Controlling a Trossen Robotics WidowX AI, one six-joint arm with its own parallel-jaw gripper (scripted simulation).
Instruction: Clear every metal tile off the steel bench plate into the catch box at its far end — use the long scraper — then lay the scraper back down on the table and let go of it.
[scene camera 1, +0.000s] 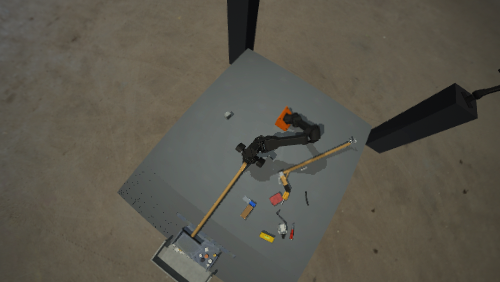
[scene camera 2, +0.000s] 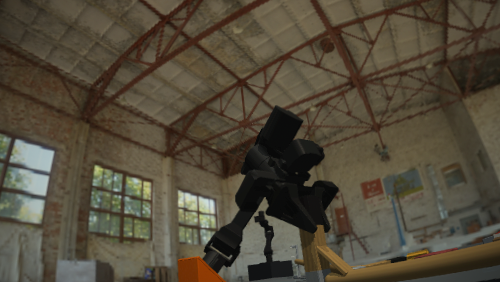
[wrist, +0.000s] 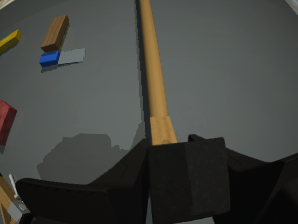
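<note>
My gripper (scene camera 2: 322, 230) is visible; the wrist view shows the gripper (wrist: 168, 142) too.
</note>
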